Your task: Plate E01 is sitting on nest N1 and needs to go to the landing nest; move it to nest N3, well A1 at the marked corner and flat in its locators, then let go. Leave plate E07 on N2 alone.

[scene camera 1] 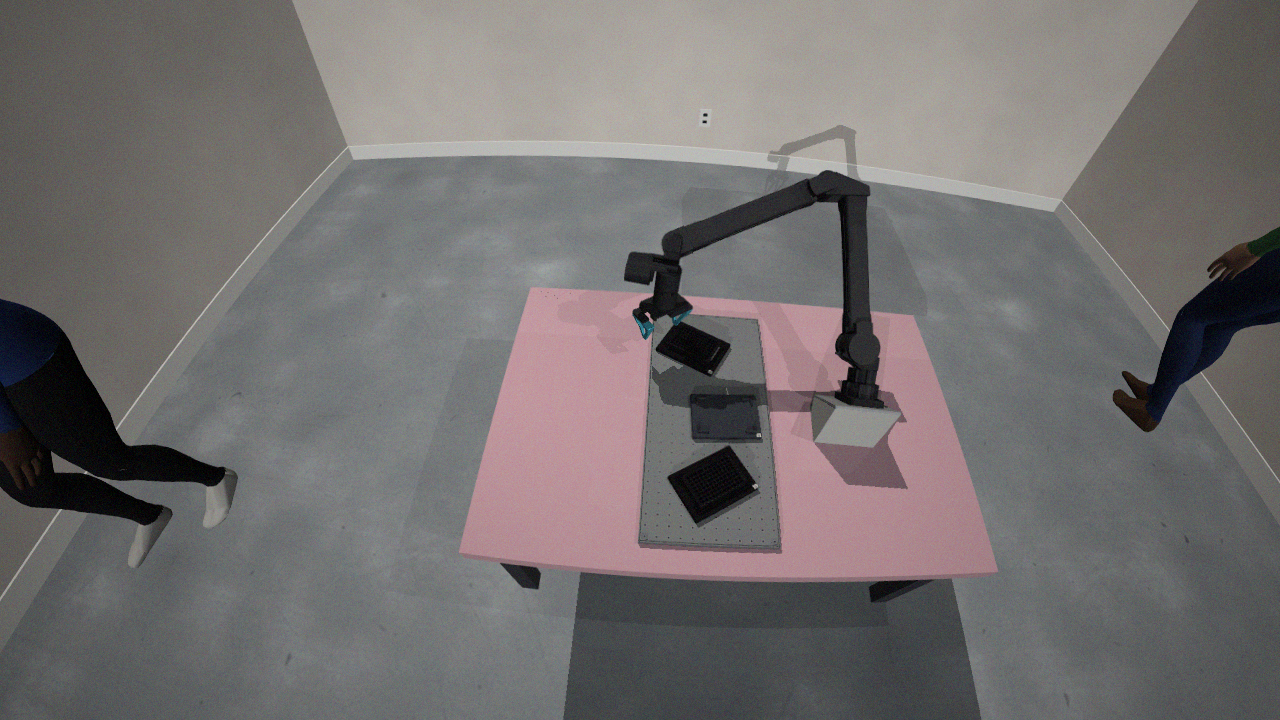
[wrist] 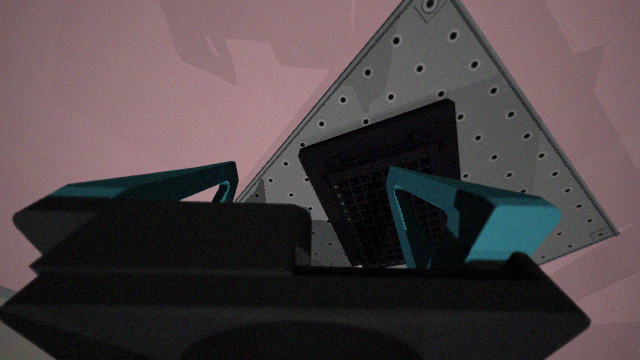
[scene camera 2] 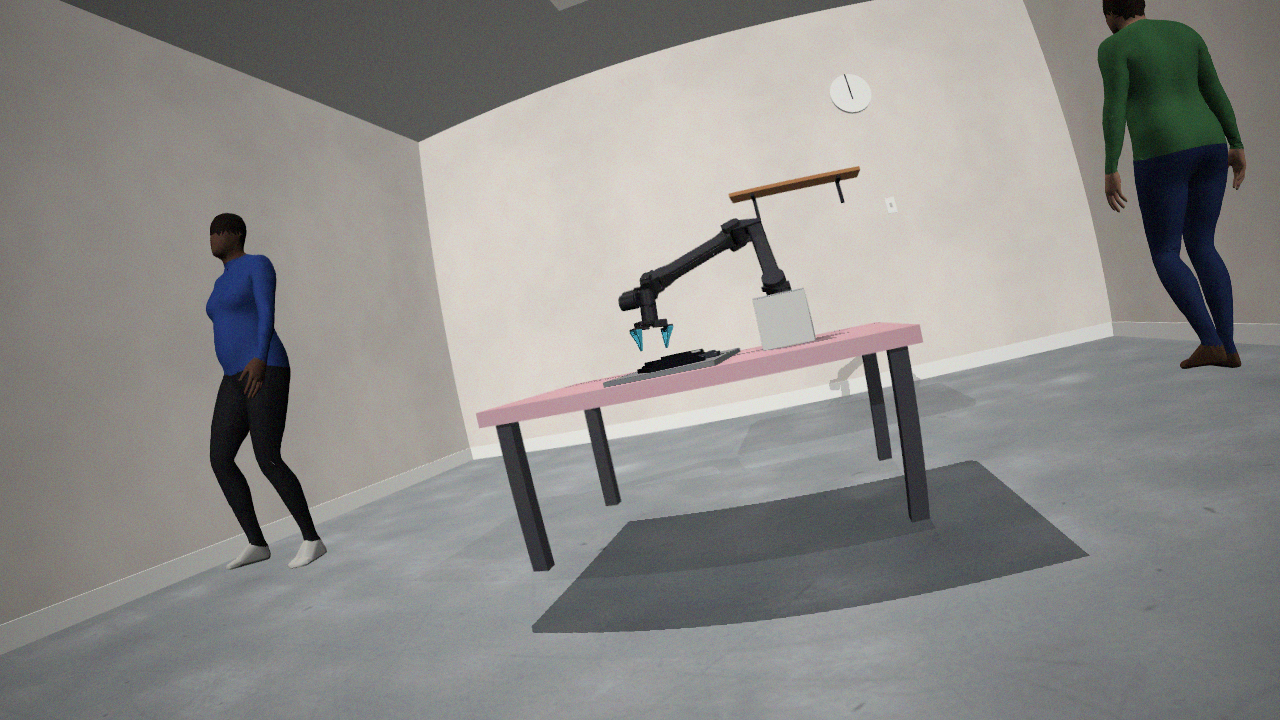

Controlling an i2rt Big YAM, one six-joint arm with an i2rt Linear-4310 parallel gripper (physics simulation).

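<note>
My gripper [scene camera 1: 663,327] [scene camera 2: 652,345] [wrist: 313,172] is open, its teal fingers wide apart with nothing between them. It hangs above the far end of the board, over the left edge of a black plate with a well grid [scene camera 1: 693,347] [wrist: 372,195], which sits turned on its nest. In the wrist view my right finger hides part of this plate. A second black plate [scene camera 1: 713,484] sits turned on the nearest nest. The middle nest [scene camera 1: 725,418] is dark slate, looks bare and sits square to the board. Small light marks show at corners. I cannot read any plate or nest labels.
The nests stand on a grey perforated board [scene camera 1: 662,528] [wrist: 420,82] on the pink table [scene camera 1: 554,429] [scene camera 2: 537,402]. The arm's pale base block [scene camera 1: 854,425] [scene camera 2: 785,319] stands to the right of the board. One person [scene camera 2: 243,313] stands at the left, another [scene camera 2: 1172,98] at the right, both away from the table.
</note>
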